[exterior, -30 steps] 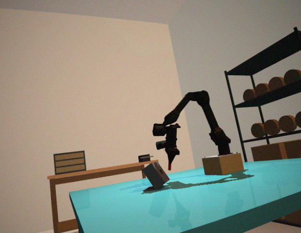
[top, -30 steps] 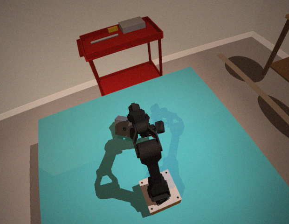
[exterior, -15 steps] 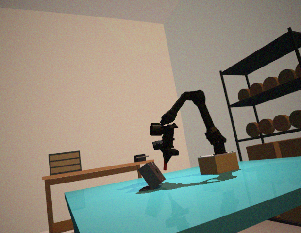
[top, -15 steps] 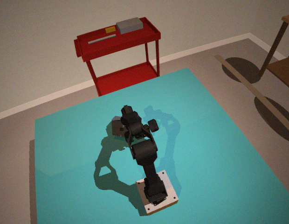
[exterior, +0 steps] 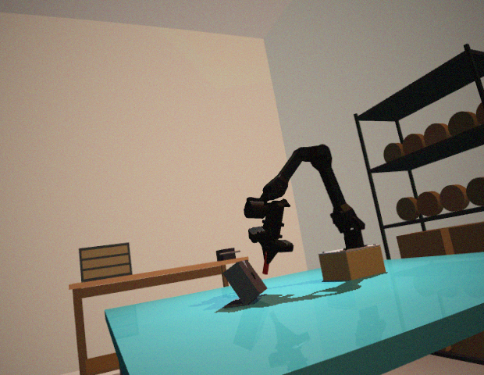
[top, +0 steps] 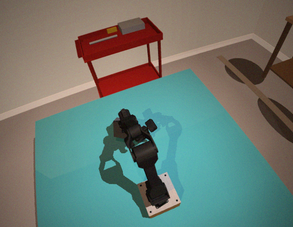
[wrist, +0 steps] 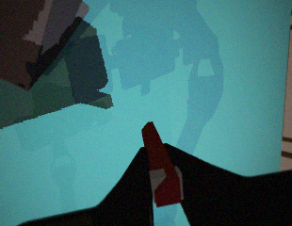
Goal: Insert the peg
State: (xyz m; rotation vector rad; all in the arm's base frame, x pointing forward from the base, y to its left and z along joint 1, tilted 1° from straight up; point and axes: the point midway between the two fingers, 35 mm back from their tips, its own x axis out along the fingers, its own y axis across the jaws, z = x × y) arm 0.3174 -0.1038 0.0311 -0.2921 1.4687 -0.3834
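The grey sloped panel is 140 mm ahead of my gripper tip, 80 mm to the left of it and 40 mm below it. Also, from my gripper tip: red peg (20 mm above, 10 mm to the left).
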